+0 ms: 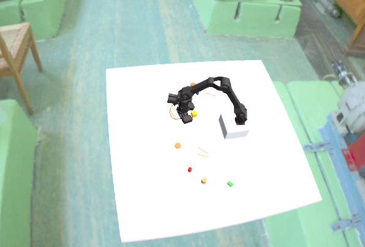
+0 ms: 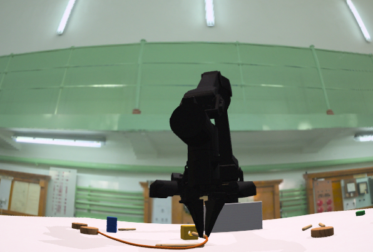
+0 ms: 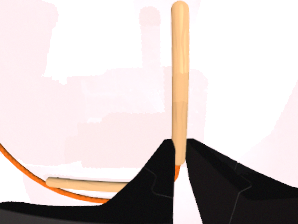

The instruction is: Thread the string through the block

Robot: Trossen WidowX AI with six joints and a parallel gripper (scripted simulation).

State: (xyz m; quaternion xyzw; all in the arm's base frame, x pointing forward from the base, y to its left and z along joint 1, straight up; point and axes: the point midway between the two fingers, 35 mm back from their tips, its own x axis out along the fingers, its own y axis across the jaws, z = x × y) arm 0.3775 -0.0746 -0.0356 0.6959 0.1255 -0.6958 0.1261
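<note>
The yellow wooden block lies 90 mm behind my gripper tip and 30 mm to the right of it. Also, from my gripper tip: blue block (230 mm to the right, 130 mm behind, 10 mm above); then red piece (380 mm to the left, 20 mm behind); then wooden cylinder (460 mm to the left, 100 mm behind, 10 mm above).
</note>
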